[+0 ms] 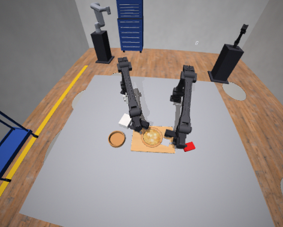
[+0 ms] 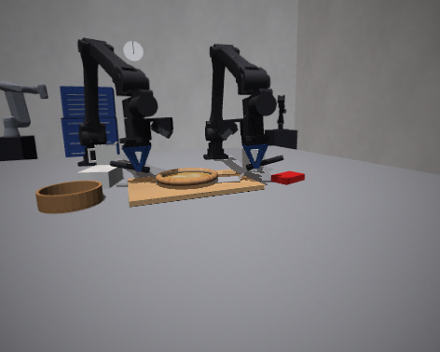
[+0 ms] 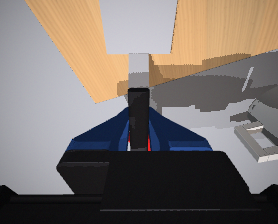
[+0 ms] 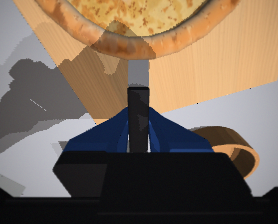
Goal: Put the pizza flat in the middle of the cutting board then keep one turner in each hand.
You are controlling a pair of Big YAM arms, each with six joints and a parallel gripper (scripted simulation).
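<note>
My right gripper is now 30 mm short of the pizza, 140 mm to the right of it and 30 mm above it. From my right hand the other things lie so: wooden cutting board (30 mm ahead, 150 mm to the left, 50 mm below); wooden bowl (100 mm ahead, 160 mm to the right, 50 mm below).
</note>
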